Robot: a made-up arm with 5 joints.
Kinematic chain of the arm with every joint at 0, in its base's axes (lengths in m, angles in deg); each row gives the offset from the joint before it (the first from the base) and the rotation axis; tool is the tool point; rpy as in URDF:
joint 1: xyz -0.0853 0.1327 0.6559 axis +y
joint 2: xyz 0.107 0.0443 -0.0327 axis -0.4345 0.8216 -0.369
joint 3: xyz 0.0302 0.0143 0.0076 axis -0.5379 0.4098 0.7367
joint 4: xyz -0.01 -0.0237 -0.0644 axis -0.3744 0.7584 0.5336
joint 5: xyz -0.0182 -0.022 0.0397 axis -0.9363 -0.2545 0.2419
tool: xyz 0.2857 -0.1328 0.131 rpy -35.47 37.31 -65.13
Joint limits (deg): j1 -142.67..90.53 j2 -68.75..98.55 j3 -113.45..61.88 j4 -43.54..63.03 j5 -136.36..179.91
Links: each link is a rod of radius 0.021 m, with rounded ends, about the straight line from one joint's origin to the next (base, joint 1, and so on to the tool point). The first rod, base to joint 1, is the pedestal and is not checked.
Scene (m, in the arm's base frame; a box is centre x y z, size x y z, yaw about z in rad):
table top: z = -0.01
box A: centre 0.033 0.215 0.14 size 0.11 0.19 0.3 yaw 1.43
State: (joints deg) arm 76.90 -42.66 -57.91 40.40 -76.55
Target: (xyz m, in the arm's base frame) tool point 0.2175 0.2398 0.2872
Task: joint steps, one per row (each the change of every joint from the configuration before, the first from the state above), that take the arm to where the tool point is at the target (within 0.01 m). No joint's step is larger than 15 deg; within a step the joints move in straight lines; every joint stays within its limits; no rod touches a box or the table.
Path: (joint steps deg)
1: 3.41 -1.99 1.64 -13.90 8.53
2: 3.41 -2.00 1.63 -13.89 8.53
3: 3.40 -1.99 1.64 -13.90 8.53
4: 3.41 -1.99 1.64 -13.89 8.52
5: -14.34 -2.73 7.80 13.05 -1.28
6: -14.33 -2.73 7.80 13.05 -1.28
7: -14.34 -2.73 7.80 13.05 -1.29
8: -0.85 -4.97 -14.71 7.12 -12.42
9: -0.85 -4.96 -14.71 7.12 -12.42

